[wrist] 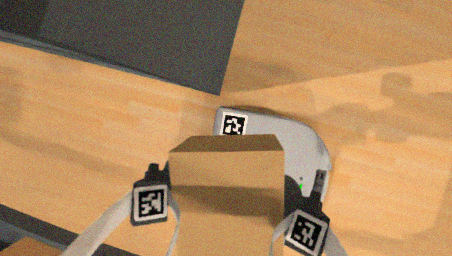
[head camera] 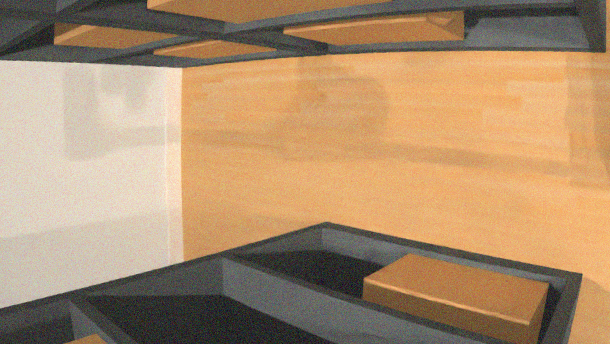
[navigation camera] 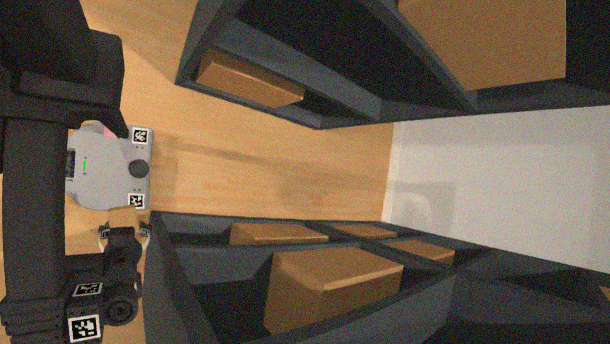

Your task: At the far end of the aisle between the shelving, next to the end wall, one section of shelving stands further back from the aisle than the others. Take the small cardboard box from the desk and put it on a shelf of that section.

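Seen in the pictures: gripper, fingertip midpoint: (wrist: 233, 183) (navigation camera: 126, 226); robot's base at its link origin: (navigation camera: 138, 167).
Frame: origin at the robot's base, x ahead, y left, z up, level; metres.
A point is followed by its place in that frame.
My gripper (navigation camera: 124, 229) @(x -0.022, y -0.126, z 0.567 m) (wrist: 233, 183) @(x -0.022, y -0.126, z 0.567 m) is shut on the small cardboard box (navigation camera: 122, 216) @(x -0.029, y -0.089, z 0.617 m) (wrist: 227, 172) @(x -0.018, y -0.149, z 0.619 m), with one finger at each side of it. The box is held up beside the robot's base, near the end of one shelving row. Dark grey shelving (head camera: 300, 295) (navigation camera: 167, 280) @(x 0.061, y -0.211, z 0.712 m) (wrist: 175, 45) @(x 0.059, y -0.234, z 0.497 m) stands on both sides of the aisle. The white end wall (head camera: 85, 200) @(x 1.979, y 0.232, z 0.538 m) (navigation camera: 505, 170) @(x 1.972, y 0.156, z 0.960 m) closes the aisle. I cannot tell from these views which section stands further back. The desk does not show.
Larger cardboard boxes lie on the shelves, one at the lower right of the head view (head camera: 460, 290) @(x 0.407, y 0.400, z 0.268 m) and one low in the navigation view (navigation camera: 337, 265) @(x 0.591, y -0.271, z 0.705 m). The robot's base (navigation camera: 100, 175) @(x -0.133, y -0.034, z 0.160 m) (wrist: 280, 132) @(x -0.116, y -0.134, z 0.160 m) is on the wooden floor (navigation camera: 260, 185) @(x 0.643, y -0.066, z 0.000 m), close to the shelving's near corner.
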